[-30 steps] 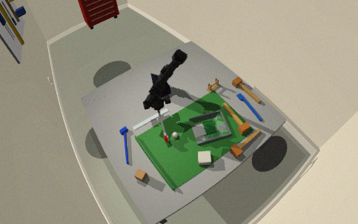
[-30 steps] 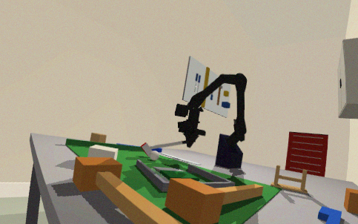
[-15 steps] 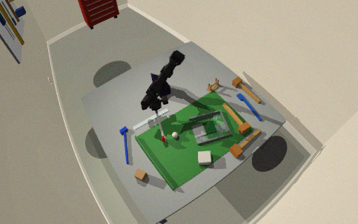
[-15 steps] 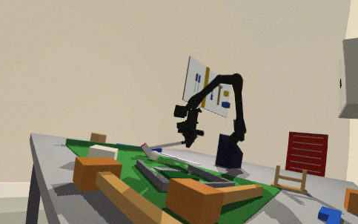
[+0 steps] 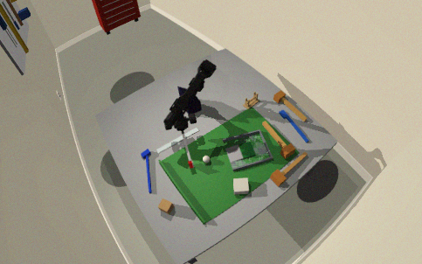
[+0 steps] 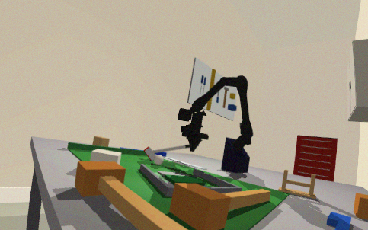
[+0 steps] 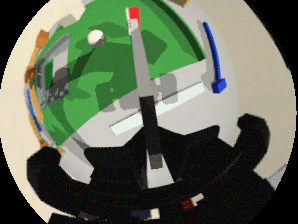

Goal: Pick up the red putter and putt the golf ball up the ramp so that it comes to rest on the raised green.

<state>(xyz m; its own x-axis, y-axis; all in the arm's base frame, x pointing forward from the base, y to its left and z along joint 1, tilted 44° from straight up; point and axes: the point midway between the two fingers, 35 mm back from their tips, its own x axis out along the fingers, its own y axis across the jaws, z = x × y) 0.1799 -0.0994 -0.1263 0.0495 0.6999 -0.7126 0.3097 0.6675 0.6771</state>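
The pale strip is 70 mm below my gripper tip and 50 mm to the right of it. From my gripper tip the other things lie so: red putter (110 mm ahead, 30 mm to the right); blue putter (310 mm to the right, 90 mm ahead, 60 mm below); white golf ball (230 mm ahead, 50 mm below, 20 mm to the left).
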